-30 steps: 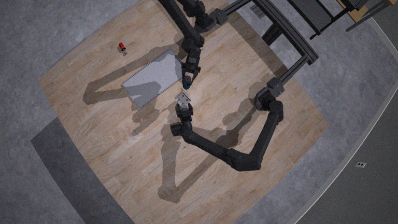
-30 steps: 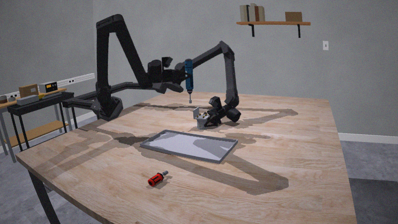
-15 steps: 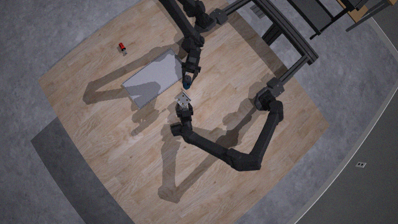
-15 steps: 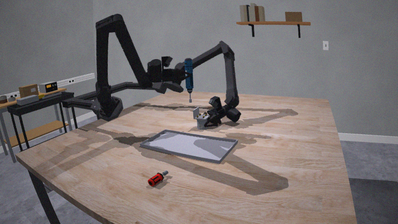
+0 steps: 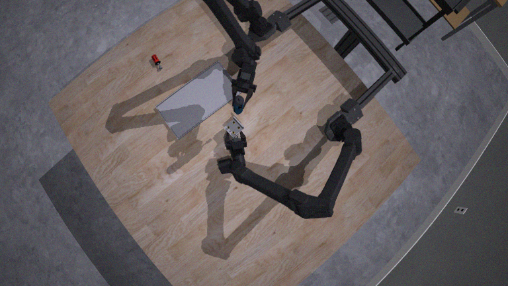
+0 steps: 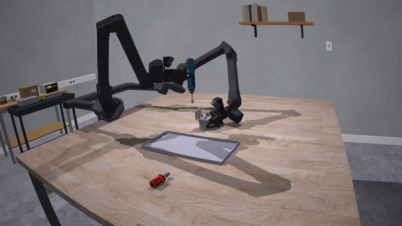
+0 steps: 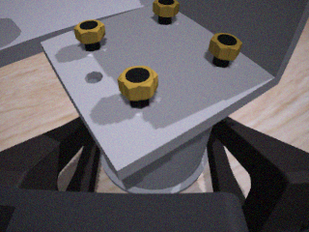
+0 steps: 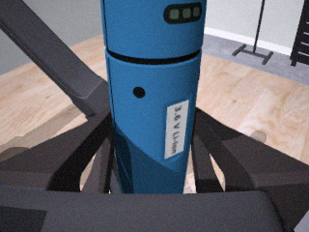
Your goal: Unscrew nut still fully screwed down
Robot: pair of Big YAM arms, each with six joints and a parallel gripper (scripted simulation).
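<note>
Now: the joint module 10 mm above my left hand. Also, from my left hand: driver tip 50 mm behind, 30 mm to the right, 150 mm above; grey bracket plate 50 mm above; nut 10 mm ahead, 20 mm to the left, 50 mm above.
</note>
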